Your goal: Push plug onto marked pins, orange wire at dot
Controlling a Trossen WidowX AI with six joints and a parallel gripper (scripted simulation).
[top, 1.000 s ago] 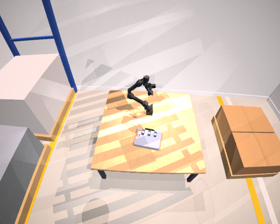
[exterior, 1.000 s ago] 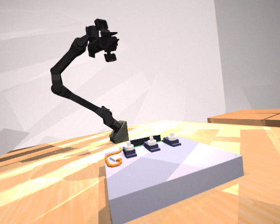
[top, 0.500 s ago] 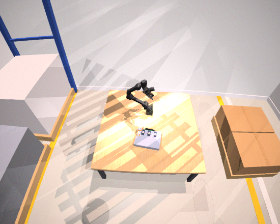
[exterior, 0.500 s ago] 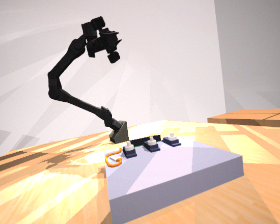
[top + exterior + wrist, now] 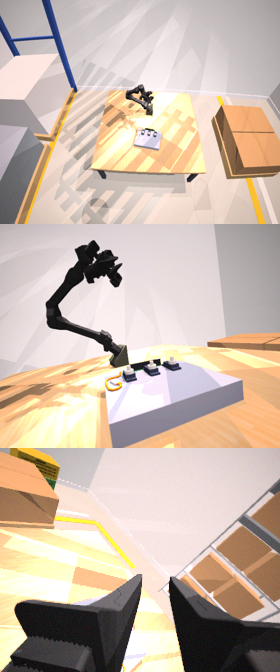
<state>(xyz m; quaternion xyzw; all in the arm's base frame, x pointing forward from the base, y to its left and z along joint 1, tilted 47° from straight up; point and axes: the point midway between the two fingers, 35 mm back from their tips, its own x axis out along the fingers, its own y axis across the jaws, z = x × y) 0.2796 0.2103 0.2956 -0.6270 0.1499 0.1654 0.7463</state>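
Right now the black pin strip is 60 mm ahead of my gripper tip, 20 mm to the left of it and 400 mm below it. Also, from my gripper tip: pale grey holder (210 mm ahead, 30 mm to the right, 440 mm below).
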